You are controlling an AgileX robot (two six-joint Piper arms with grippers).
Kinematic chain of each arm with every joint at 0, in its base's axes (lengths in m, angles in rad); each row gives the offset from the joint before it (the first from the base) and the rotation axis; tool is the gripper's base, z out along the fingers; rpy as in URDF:
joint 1: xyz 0 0 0.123 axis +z
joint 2: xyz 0 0 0 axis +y
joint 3: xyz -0.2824 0 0.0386 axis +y
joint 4: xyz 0.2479 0 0.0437 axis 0.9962 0 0.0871
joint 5: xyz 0 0 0 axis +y
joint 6: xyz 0.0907 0 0.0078 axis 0.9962 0 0.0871
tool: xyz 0 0 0 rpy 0 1.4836 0
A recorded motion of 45 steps. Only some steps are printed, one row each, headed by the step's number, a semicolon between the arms.
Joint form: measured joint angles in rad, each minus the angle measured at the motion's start. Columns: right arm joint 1, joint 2, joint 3, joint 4, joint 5, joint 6; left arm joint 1, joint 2, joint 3, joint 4, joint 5, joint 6.
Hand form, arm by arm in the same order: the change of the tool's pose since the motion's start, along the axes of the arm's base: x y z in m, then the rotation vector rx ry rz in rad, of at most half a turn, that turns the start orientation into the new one. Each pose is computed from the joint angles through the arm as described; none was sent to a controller.
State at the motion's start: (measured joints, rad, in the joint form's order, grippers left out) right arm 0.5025 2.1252 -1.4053 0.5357 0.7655 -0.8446; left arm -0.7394 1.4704 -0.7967 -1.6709 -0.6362 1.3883
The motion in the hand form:
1: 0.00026 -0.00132 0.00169 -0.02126 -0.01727 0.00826; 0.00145 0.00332 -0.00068 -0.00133 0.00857 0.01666
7: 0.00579 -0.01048 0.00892 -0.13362 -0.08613 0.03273; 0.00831 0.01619 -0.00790 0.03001 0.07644 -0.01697
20: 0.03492 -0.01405 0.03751 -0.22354 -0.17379 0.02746; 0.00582 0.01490 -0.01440 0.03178 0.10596 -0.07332
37: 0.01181 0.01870 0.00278 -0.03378 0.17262 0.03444; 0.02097 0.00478 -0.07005 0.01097 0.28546 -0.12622
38: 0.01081 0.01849 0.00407 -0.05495 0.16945 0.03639; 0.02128 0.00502 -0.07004 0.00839 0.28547 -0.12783
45: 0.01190 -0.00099 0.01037 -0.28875 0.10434 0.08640; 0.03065 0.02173 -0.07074 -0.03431 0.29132 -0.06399
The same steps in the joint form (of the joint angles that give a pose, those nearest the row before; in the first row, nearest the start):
1: 0.0020 -0.0061 0.0000 -0.0359 -0.0042 0.0145; 0.0120 0.0000 0.0000 -0.0155 -0.0007 0.0091
7: 0.0020 -0.0230 -0.0169 -0.2225 -0.0009 0.1040; 0.0868 0.0000 0.0092 -0.0868 0.0899 0.1479
20: -0.0139 0.0003 -0.1877 -0.4016 0.0964 0.2030; 0.0946 0.0000 0.0286 -0.0950 0.1508 0.1817
37: 0.0135 0.1047 -0.2099 -0.0403 0.2608 0.1186; 0.1388 0.1802 0.0286 -0.0950 0.3044 0.1487
38: 0.0180 0.1007 -0.2113 -0.0663 0.2671 0.1364; 0.1412 0.1802 0.0286 -0.0924 0.3089 0.1470
45: 0.0238 0.0748 -0.2163 -0.3437 0.3315 0.2271; 0.2098 0.1819 0.0286 -0.0910 0.3333 0.1217

